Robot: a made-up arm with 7 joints.
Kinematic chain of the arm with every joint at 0, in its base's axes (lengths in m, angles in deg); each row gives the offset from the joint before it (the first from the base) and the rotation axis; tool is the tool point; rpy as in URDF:
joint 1: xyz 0 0 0.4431 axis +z
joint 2: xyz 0 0 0 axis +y
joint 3: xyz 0 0 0.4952 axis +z
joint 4: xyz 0.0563 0 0 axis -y
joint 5: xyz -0.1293 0 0.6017 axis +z
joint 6: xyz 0 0 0 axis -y
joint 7: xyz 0.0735 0 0 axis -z
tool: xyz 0 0 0 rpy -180 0 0
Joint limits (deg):
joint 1: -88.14..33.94
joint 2: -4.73..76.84
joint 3: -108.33..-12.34
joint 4: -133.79..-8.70
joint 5: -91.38..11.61
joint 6: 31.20..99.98
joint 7: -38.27..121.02
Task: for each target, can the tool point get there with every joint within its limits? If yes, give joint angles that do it. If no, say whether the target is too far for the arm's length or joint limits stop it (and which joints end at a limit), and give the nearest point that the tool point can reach.
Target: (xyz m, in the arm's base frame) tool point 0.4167 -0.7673 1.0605
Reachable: yes | joints -16.27 49.11 -94.37 -65.77 -38.76 68.59 -16.74
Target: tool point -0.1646 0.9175 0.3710
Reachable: no: joint limits stop it (at a limit: joint 1, joint 2, joint 3, joint 4, joint 6) | nearest point -0.5547 0.2372 0.5561 | short by 0.806 m
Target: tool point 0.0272 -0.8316 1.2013
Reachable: yes | joints -57.09 25.73 -54.20 -54.60 -71.11 92.45 64.40
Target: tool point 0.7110 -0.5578 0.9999
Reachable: yes | joints 4.43 34.75 -69.40 -71.04 -21.28 90.10 67.04
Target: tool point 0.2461 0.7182 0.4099
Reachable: no: joint limits stop it (at a limit: joint 1, joint 3, joint 4, joint 5, joint 6) | nearest point 0.5276 0.2244 0.4122 | short by 0.568 m
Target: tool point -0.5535 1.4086 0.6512
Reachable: no: too far | nearest point -0.6516 0.2874 0.7882 | short by 1.134 m
